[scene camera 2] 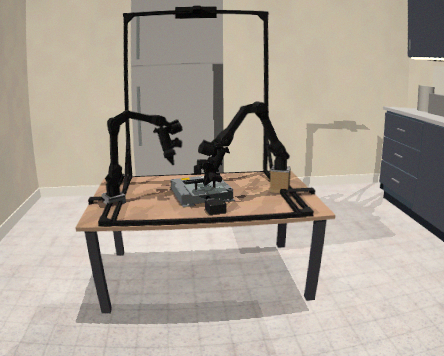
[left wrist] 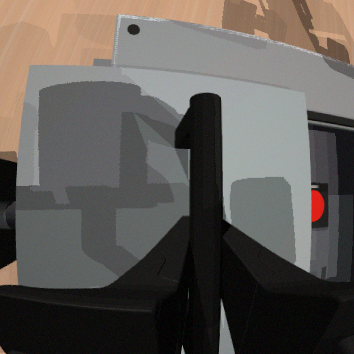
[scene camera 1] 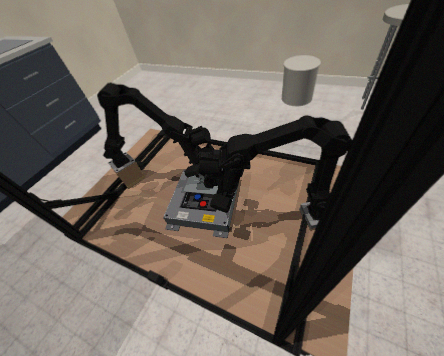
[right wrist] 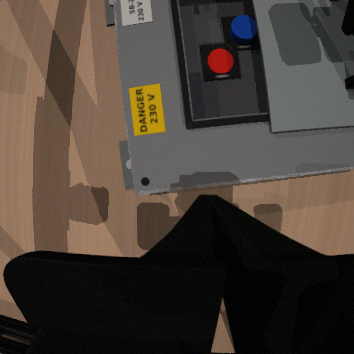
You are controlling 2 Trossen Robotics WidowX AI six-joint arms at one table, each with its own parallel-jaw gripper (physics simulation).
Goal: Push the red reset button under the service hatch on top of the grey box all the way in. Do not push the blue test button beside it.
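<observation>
The grey box (scene camera 1: pixel 173 206) (scene camera 2: pixel 187 195) (right wrist: pixel 225 150) stands on the table. Its grey service hatch (left wrist: pixel 260 125) (right wrist: pixel 310 100) is slid back, so a dark recess shows. In it the red button (scene camera 1: pixel 203 204) (left wrist: pixel 317 205) (right wrist: pixel 220 61) and the blue button (scene camera 1: pixel 198 197) (right wrist: pixel 244 27) stand side by side, uncovered. The red one is partly hidden by the hatch edge in the left wrist view. My left gripper (scene camera 2: pixel 213 181) (left wrist: pixel 199 223) is shut on the hatch's black bar handle (left wrist: pixel 205 160). My right gripper (scene camera 2: pixel 171 162) (right wrist: pixel 206 203) is shut and empty, above the box's near corner by the yellow label (right wrist: pixel 147 109).
A small black block (scene camera 2: pixel 216 206) sits beside the box in scene camera 2. A brown block (scene camera 1: pixel 131 175) (scene camera 2: pixel 280 181) stands at the left arm's base. Black frame rails run along the table (scene camera 1: pixel 250 225) edges. Both arms come close together above the box.
</observation>
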